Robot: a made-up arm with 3 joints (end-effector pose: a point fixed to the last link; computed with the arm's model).
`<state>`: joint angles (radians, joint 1 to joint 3).
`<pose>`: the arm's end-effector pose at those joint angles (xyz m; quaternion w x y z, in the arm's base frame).
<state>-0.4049 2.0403 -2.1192</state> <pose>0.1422 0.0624 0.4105 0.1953 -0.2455 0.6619 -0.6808</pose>
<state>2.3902 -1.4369 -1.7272</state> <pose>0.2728 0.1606 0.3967 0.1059 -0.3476 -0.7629 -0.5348</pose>
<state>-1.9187 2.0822 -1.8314</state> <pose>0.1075 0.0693 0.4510 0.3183 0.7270 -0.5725 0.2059</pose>
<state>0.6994 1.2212 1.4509</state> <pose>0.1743 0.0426 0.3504 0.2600 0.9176 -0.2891 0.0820</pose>
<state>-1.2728 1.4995 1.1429</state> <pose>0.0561 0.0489 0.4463 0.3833 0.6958 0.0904 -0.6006</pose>
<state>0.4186 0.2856 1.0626</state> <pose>0.1003 0.0451 0.3258 0.1268 0.6841 -0.7119 -0.0955</pose>
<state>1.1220 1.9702 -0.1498</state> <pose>0.2315 0.0781 0.4393 0.0612 -0.4565 0.3358 -0.8216</pose>
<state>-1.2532 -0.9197 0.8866</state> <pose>0.0225 0.1123 0.5476 0.6684 -0.1008 -0.6668 -0.3138</pose>
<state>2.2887 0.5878 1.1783</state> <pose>0.2757 0.0397 0.4508 0.3651 -0.5280 0.4843 -0.5944</pose>
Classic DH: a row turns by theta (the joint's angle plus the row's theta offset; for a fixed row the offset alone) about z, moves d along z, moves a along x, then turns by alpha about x. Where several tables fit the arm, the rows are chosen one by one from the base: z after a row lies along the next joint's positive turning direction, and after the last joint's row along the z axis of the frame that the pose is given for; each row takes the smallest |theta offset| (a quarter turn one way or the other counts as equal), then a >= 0, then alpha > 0; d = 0 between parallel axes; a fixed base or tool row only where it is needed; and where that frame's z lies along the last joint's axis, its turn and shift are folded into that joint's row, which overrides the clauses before.
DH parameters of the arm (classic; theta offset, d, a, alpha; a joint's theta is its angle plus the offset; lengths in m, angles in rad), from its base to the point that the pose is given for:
base (fixed): 0 0.4509 0.1521 1.5708
joint 1: 0 -0.1021 -0.0625 -1.5708
joint 2: 1.5635 -0.0488 -0.0452 1.2652
joint 3: -0.7799 -0.019 -0.0074 2.5819
tool (fixed): -2.6469 0.0496 0 0

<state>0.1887 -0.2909 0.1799</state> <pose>0.0377 0.0544 0.3436 0.3170 0.1746 -0.9321 -0.0123</pose>
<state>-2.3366 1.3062 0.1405</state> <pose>0.1008 0.0329 0.5174 0.5875 0.5563 0.0741 -0.5830</pose>
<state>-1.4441 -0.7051 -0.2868</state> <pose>0.0604 0.0846 0.5925 0.9376 -0.1068 -0.3083 0.1205</pose>
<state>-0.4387 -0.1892 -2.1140</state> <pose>0.0112 0.0714 0.4716 0.5678 -0.3562 -0.2457 0.7002</pose>
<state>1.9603 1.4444 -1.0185</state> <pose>0.2035 0.0313 0.4696 0.4723 0.3112 0.4375 -0.6990</pose>
